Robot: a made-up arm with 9 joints. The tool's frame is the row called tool. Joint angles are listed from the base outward. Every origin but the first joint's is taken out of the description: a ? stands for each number. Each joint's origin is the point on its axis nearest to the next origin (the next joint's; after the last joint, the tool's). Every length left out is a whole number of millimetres.
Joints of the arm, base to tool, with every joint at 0 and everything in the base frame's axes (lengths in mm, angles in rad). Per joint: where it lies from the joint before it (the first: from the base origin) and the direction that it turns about. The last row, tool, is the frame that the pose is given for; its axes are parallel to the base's.
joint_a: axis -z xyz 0 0 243
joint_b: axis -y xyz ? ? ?
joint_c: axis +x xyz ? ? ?
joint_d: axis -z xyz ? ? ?
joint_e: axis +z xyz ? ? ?
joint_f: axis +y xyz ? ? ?
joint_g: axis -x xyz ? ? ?
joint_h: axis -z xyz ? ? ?
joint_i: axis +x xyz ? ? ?
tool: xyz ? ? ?
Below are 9 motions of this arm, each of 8 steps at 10 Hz.
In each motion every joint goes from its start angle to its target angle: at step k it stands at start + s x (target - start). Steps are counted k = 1, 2, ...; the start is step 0. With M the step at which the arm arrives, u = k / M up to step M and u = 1 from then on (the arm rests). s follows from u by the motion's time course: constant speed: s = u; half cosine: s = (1 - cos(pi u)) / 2; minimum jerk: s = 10 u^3 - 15 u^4 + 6 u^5.
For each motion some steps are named. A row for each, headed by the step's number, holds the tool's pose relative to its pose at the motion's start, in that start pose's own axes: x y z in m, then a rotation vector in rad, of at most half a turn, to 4 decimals.
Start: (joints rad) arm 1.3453 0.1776 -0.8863 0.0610 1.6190 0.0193 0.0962 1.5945 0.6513
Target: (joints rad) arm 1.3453 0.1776 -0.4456 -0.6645 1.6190 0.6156 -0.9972 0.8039 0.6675
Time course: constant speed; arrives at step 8
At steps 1, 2, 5, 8:
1: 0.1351 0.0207 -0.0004 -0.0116 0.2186 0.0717
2: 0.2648 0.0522 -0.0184 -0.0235 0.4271 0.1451
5: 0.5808 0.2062 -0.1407 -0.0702 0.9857 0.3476
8: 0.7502 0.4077 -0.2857 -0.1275 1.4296 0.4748

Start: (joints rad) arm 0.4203 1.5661 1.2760 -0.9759 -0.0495 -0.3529 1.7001 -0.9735 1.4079
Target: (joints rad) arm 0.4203 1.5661 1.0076 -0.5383 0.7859 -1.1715 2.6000 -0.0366 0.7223
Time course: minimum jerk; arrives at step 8
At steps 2, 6, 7, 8:
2: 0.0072 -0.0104 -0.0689 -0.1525 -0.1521 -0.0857
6: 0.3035 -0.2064 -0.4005 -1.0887 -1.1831 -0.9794
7: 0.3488 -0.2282 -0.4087 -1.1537 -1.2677 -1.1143
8: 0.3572 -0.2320 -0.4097 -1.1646 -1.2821 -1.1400

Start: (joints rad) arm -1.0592 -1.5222 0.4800 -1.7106 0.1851 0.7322 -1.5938 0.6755 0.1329
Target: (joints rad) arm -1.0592 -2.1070 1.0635 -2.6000 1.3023 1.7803 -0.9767 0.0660 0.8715
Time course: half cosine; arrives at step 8
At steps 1, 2, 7, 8:
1: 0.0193 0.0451 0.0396 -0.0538 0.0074 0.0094
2: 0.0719 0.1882 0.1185 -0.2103 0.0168 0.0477
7: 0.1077 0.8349 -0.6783 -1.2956 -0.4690 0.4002
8: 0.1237 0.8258 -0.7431 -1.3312 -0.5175 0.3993

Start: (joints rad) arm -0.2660 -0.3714 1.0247 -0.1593 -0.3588 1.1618 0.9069 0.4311 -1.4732
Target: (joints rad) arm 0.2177 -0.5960 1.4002 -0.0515 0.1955 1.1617 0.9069 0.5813 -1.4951
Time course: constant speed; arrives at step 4
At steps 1, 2, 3, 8:
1: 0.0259 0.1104 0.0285 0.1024 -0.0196 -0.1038
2: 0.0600 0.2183 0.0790 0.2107 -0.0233 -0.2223
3: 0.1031 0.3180 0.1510 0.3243 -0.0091 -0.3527
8: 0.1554 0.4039 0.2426 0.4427 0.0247 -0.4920

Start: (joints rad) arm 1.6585 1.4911 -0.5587 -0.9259 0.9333 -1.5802 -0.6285 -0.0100 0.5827
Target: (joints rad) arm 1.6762 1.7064 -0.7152 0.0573 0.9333 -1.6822 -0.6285 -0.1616 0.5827
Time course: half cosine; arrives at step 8
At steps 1, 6, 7, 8:
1: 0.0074 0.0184 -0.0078 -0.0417 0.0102 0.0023
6: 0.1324 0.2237 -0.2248 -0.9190 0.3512 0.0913
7: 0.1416 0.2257 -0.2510 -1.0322 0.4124 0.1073
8: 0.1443 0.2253 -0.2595 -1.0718 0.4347 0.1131

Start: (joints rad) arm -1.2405 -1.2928 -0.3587 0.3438 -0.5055 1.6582 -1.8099 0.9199 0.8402
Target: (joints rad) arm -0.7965 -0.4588 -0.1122 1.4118 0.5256 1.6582 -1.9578 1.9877 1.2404
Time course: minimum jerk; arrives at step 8
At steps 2, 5, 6, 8:
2: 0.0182 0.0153 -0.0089 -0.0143 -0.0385 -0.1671
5: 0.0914 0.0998 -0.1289 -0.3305 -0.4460 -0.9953
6: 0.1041 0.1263 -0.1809 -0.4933 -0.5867 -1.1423
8: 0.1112 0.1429 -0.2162 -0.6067 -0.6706 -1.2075

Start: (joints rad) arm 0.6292 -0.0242 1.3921 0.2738 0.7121 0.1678 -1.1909 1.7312 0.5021
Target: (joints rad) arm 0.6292 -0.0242 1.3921 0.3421 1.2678 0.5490 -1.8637 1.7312 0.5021
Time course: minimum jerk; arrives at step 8
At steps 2, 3, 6, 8:
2: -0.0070 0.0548 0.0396 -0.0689 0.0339 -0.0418
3: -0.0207 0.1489 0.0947 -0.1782 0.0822 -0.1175
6: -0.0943 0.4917 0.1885 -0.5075 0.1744 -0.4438
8: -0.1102 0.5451 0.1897 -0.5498 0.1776 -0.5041

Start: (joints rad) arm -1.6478 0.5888 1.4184 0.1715 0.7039 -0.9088 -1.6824 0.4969 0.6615
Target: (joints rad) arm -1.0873 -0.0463 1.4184 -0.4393 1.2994 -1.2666 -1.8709 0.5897 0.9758
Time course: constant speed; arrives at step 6
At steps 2, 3, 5, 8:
2: 0.1041 0.1672 0.1944 0.0851 0.2632 -0.1028
3: 0.1752 0.2403 0.2619 0.1300 0.3831 -0.1773
5: 0.3434 0.3507 0.3423 0.2213 0.5940 -0.3685
8: 0.4357 0.3837 0.3589 0.2667 0.6827 -0.4834

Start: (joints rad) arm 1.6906 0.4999 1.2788 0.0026 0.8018 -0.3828 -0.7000 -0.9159 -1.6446
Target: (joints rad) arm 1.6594 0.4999 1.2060 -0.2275 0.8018 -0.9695 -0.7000 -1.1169 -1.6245
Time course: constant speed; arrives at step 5
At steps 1, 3, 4, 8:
1: -0.0057 0.0075 -0.0294 -0.0277 -0.1388 -0.0542
3: -0.0078 0.0202 -0.0805 -0.0823 -0.4097 -0.1732
4: -0.0057 0.0255 -0.1015 -0.1104 -0.5410 -0.2384
8: -0.0022 0.0302 -0.1195 -0.1401 -0.6686 -0.3075

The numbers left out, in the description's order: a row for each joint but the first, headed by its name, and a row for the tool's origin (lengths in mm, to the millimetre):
joint_b: 86 10 0
joint_c: 263 0 -318
joint_d: 0 -60 -416
joint_e: -234 -18 0
joint_f: -107 -138 0
joint_g: -658 0 108
joint_h: 0 96 187
joint_i: -30 -388 0
tool: 0 202 -84

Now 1 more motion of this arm.
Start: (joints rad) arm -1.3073 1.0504 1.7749 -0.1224 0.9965 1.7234 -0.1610 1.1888 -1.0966
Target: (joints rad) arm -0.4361 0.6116 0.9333 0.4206 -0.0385 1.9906 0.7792 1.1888 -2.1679
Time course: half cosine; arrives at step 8
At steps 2, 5, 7, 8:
2: -0.1256 -0.1026 -0.0106 -0.2577 0.2316 0.1529
5: -0.4774 -0.3799 0.0556 -0.7513 0.8137 1.0231
7: -0.6885 -0.4148 0.1196 -0.6558 0.9296 1.4613
8: -0.7228 -0.4138 0.1360 -0.6265 0.9395 1.5136

